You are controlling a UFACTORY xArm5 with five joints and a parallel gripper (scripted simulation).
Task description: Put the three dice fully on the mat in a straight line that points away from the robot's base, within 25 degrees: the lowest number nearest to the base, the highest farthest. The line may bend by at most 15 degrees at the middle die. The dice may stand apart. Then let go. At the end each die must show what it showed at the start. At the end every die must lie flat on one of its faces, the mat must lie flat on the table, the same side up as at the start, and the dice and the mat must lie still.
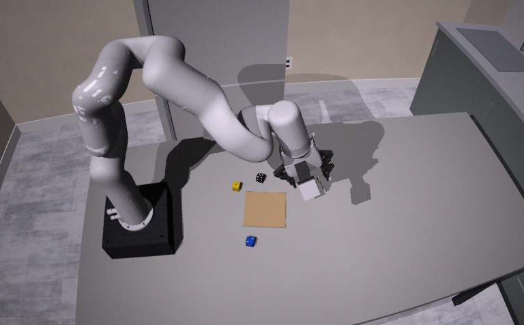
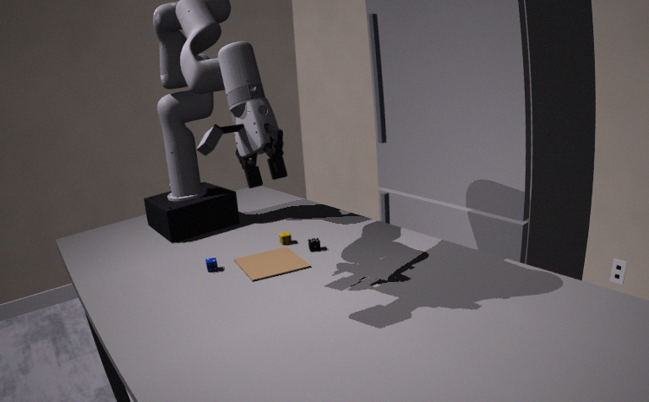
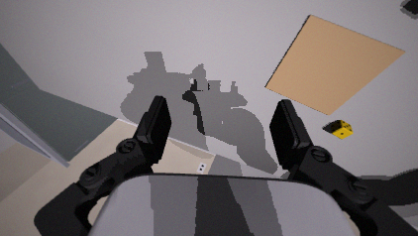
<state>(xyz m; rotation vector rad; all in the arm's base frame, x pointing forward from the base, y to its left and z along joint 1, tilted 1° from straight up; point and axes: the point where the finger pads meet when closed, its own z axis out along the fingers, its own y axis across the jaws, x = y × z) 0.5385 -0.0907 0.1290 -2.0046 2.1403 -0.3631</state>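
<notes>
Now: hand 22 cm above the blue die, 19 cm past it and 5 cm to the left of it. Round my hand: black die (22 cm below, 19 cm to the left, 9 cm behind); mat (23 cm below, 11 cm behind, 6 cm to the left); yellow die (22 cm below, 18 cm to the left, 18 cm behind).
</notes>
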